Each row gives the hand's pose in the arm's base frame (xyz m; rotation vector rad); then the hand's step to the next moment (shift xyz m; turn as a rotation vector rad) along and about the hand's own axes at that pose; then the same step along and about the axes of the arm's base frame.
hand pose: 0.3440 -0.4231 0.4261 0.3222 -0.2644 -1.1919
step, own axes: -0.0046 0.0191 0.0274 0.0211 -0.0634 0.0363
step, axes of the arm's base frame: 0.0048 0.0078 0.0324 -0.0606 -0.0448 0.0101
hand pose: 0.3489 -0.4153 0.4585 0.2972 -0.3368 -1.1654
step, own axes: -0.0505 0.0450 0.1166 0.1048 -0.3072 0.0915
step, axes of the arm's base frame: -0.0276 0.0571 0.1189 -0.2585 -0.2147 -0.0279
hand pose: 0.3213 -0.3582 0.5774 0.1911 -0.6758 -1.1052
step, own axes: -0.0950 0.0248 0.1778 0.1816 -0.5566 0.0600
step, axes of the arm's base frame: -0.1121 0.1264 0.1127 -0.4083 -0.4010 -0.1371
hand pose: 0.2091 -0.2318 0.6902 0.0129 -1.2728 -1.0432
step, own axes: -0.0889 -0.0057 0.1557 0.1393 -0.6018 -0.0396
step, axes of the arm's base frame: -0.1178 0.1344 -0.0155 -0.3561 -0.4514 -0.2293
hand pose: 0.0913 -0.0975 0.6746 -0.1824 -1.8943 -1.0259
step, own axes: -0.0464 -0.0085 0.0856 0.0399 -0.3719 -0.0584
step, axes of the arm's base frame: -0.0359 0.0689 -0.0592 -0.1723 -0.2904 -0.1712
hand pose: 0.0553 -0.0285 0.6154 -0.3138 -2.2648 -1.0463
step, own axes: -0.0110 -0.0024 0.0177 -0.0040 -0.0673 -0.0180
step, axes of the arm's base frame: -0.0002 0.0122 -0.0171 -0.0192 -0.0577 -0.0343
